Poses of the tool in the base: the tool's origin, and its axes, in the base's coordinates. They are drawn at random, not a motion.
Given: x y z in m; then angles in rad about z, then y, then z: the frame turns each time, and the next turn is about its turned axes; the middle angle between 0 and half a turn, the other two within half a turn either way.
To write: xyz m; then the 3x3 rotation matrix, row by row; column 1 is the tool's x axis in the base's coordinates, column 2 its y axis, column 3 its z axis. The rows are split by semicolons. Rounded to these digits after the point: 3 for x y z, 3 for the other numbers.
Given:
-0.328 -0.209 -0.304 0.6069 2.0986 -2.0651
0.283 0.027 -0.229 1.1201 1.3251 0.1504
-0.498 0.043 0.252 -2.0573 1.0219 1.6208
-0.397 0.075 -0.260 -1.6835 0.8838 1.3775
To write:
-0.328 -0.209 -0.304; 0.698 -0.094 0.710; -0.587 -0.643 0.493; 0.410 -0.761 -0.504
0.283 0.027 -0.229; -0.030 -0.906 0.423; 0.282 0.398 0.873; -0.959 0.145 0.243
-0.498 0.043 0.252; 0.895 0.199 -0.399; -0.444 0.484 -0.754; 0.043 0.852 0.522
-0.397 0.075 -0.260; 0.961 0.261 -0.087; -0.231 0.597 -0.768; -0.149 0.759 0.634

